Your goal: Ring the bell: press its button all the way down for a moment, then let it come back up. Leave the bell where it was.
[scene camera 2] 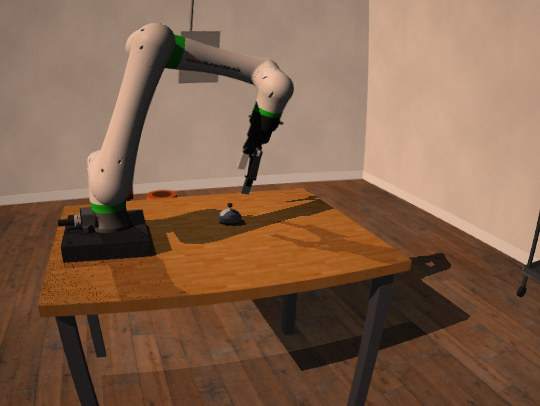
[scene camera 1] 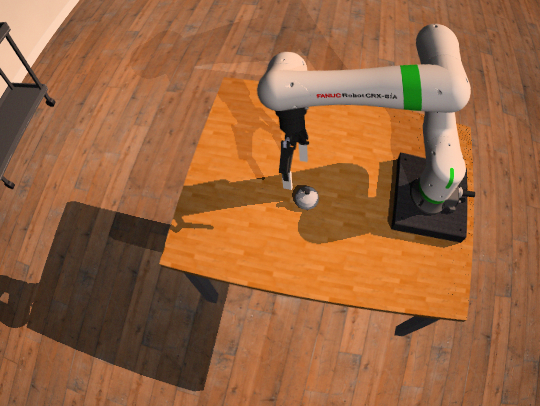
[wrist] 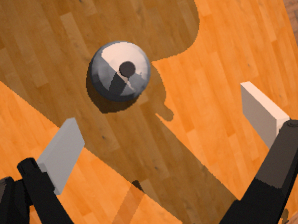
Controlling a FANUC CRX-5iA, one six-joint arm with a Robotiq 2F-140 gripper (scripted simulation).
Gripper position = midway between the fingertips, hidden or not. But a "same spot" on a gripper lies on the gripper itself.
gripper: scene camera 2; scene camera 1 296, 174; wrist
same spot on gripper: (wrist: 266, 189) = (scene camera 2: 247, 148)
